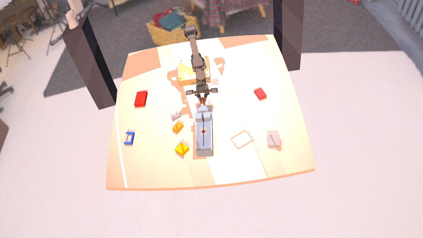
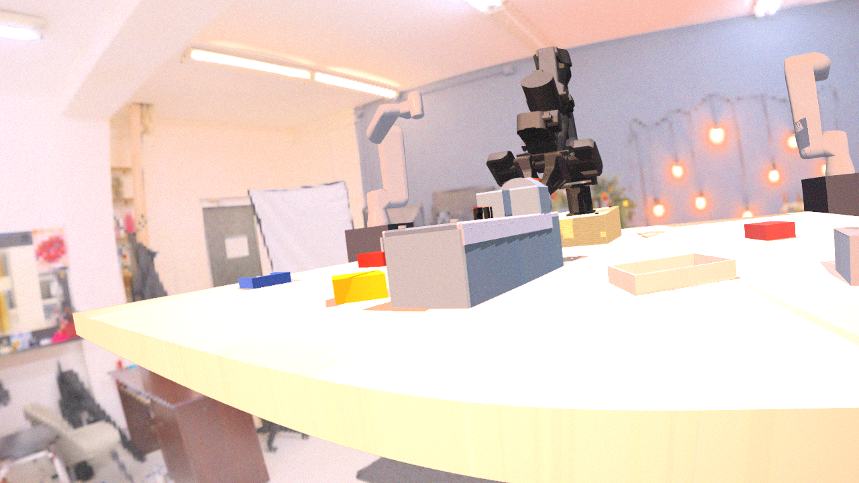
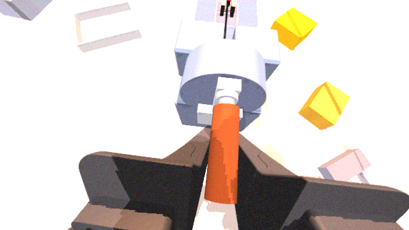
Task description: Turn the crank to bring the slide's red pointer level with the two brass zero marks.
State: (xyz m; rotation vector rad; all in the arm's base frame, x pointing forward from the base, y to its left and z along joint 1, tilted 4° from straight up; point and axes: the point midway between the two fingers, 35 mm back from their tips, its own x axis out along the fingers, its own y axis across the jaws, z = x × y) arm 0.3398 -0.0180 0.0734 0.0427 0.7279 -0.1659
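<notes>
Now: the orange crank handle 20 mm behind my gripper tip and 30 mm above it. From my gripper tip the other things lie so: shallow white tray (230 mm ahead, 180 mm to the left, 90 mm below); then red pointer (170 mm ahead, 30 mm to the right, 10 mm below); then yellow cube (220 mm ahead, 170 mm to the right, 80 mm below).
</notes>
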